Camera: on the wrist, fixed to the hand. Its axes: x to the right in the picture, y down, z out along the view.
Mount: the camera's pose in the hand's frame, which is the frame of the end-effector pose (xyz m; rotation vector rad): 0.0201 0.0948 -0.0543 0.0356 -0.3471 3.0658
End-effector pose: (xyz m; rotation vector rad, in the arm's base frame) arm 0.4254 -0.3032 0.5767 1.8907 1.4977 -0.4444
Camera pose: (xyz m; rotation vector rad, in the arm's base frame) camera 0.5134 -0.2620 0.6306 1.5802 -2.0428 0.6652
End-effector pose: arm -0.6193 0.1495 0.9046 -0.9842 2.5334 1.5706
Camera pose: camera -0.6666 0.1242 1.0019 -2.1454 -0.8582 -0.1042
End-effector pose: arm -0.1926 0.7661 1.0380 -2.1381 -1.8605 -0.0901
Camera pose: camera -0.0887 0.7601 1.0769 2.0568 -2.1734 -0.7457
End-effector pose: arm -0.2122 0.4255 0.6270 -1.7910 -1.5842 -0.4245
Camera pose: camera -0.1064 0.4023 0.6515 -1.8817 1.8443 1.2533
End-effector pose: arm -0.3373 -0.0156 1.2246 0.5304 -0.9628 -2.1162
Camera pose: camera -0.2736 -0.0985 1.2621 -0.9821 -0.5756 0.7010
